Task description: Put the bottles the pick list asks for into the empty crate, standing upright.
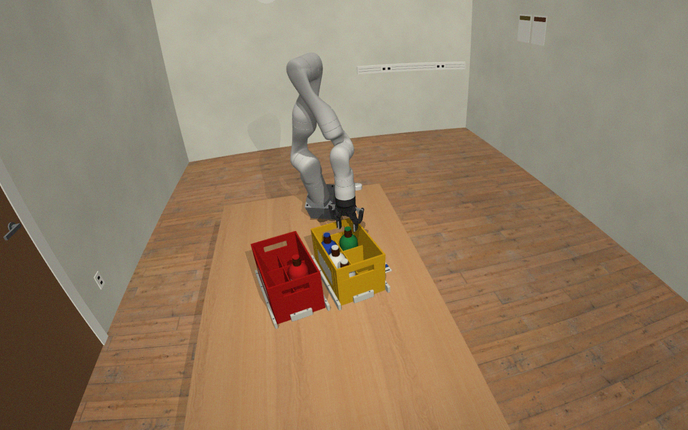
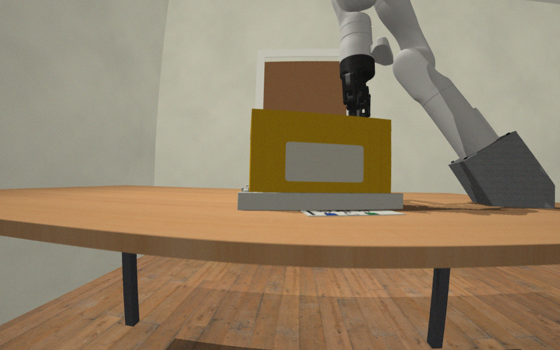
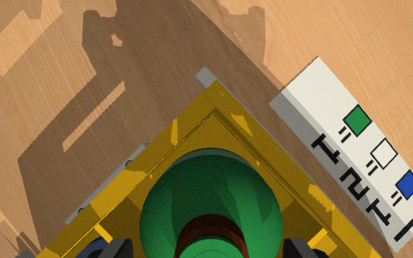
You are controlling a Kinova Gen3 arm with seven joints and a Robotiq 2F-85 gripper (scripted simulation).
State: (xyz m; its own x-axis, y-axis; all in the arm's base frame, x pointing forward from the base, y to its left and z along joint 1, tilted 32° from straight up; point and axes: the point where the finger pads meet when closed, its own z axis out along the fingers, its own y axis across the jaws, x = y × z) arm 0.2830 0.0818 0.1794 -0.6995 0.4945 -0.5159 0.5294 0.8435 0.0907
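Right now my hand is 80 mm above the green bottle. Round my hand: yellow crate: 90 mm ahead, 30 mm to the right, 90 mm below; then pick list: 50 mm ahead, 100 mm to the left, 170 mm below; then blue bottle: 10 mm ahead, 90 mm to the right, 80 mm below.
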